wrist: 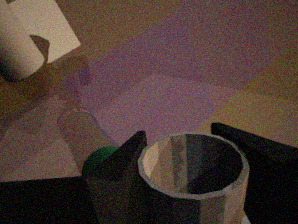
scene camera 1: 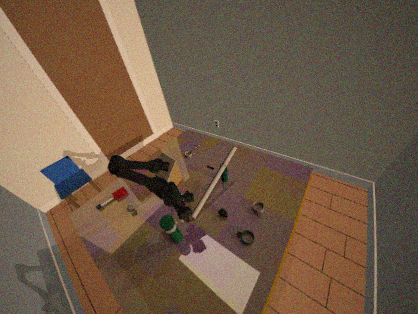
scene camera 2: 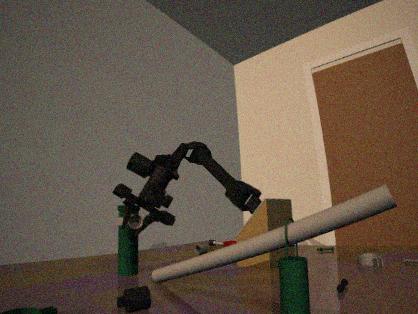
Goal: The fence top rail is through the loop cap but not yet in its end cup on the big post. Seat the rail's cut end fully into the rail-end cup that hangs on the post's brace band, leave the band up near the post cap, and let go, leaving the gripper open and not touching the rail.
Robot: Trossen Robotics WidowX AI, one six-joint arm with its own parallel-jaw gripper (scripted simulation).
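Observation:
White top rail and big green post, visible. Gripper visible, wrist view too.

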